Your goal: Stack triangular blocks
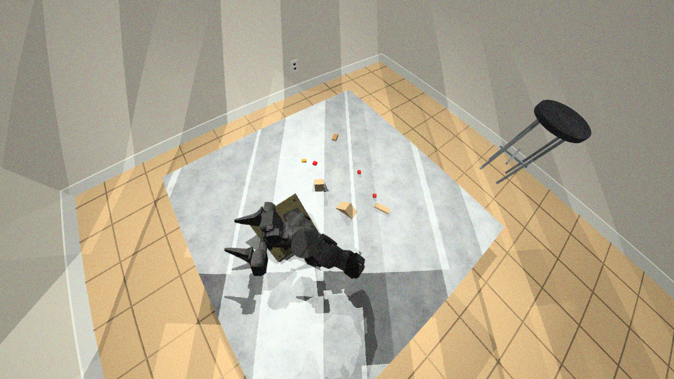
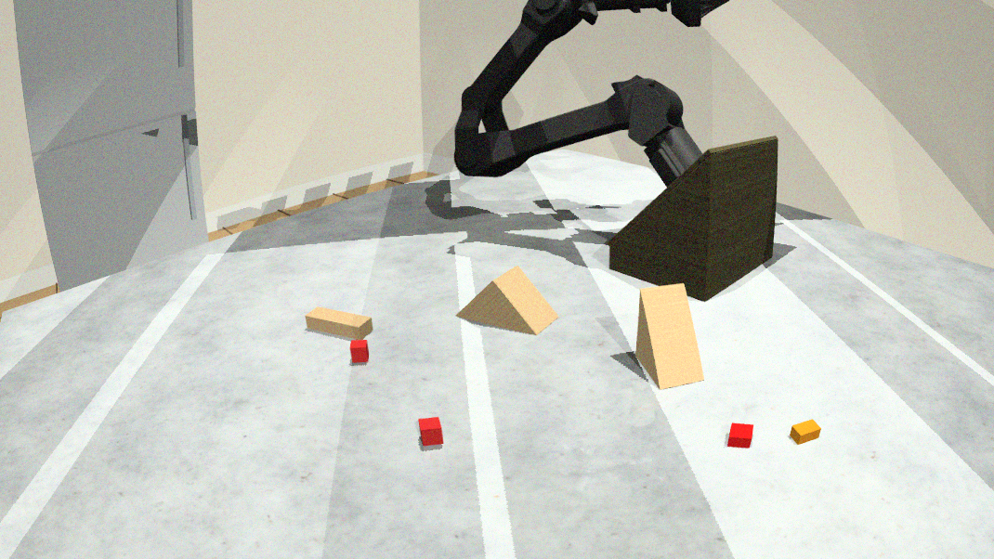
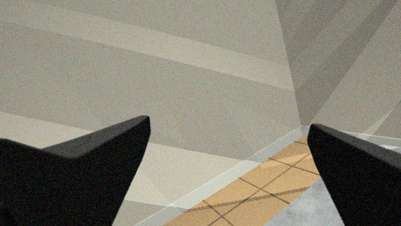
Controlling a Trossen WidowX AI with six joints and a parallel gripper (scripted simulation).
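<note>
The triangular block lies 41 cm ahead of my gripper tip, 1 cm to the left of it and 36 cm below it. The rest, counted from my gripper tip: orange block: 36 cm ahead, 37 cm to the left, 38 cm below; then flat tan plank: 56 cm ahead, 7 cm to the right, 38 cm below.
</note>
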